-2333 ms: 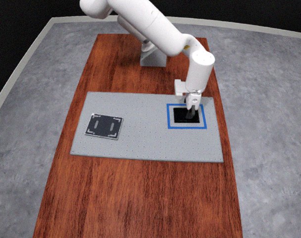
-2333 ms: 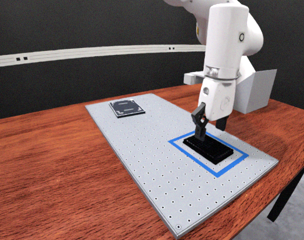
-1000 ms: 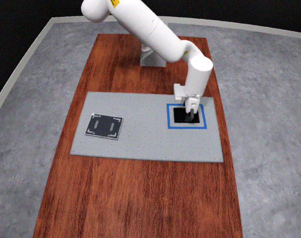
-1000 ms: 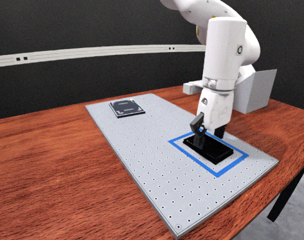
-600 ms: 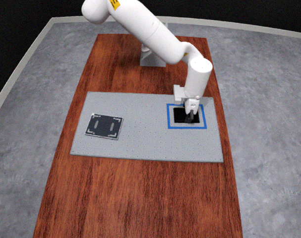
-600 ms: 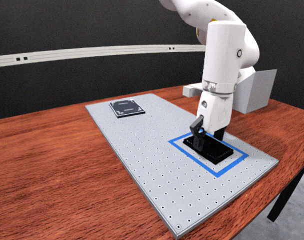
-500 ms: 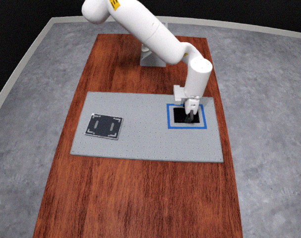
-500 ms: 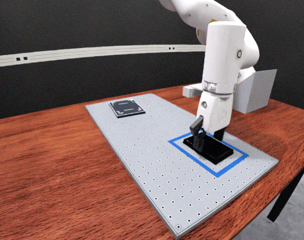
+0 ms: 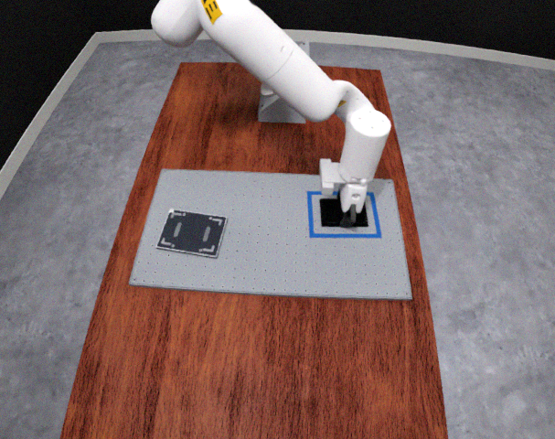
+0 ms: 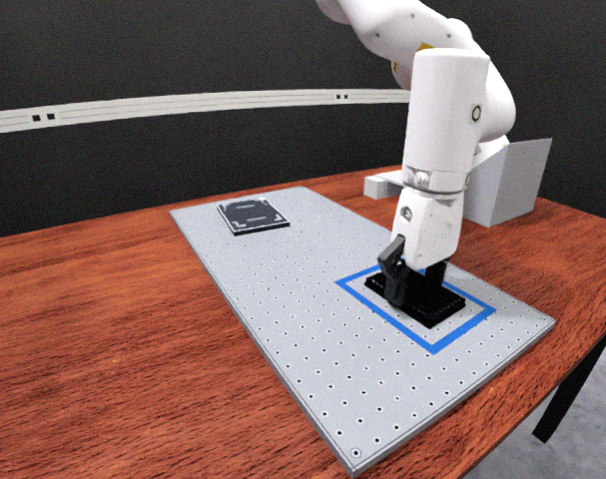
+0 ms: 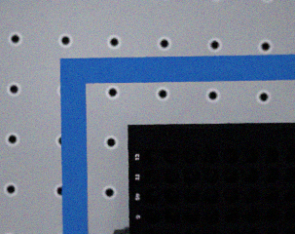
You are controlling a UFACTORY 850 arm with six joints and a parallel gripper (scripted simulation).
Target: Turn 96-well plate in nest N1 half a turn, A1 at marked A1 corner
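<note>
Now: the black 96-well plate 1 cm below my hand. The rest, counted from my hand: dark plate nest N1: 40 cm to the right, 7 cm ahead, 1 cm below.
</note>
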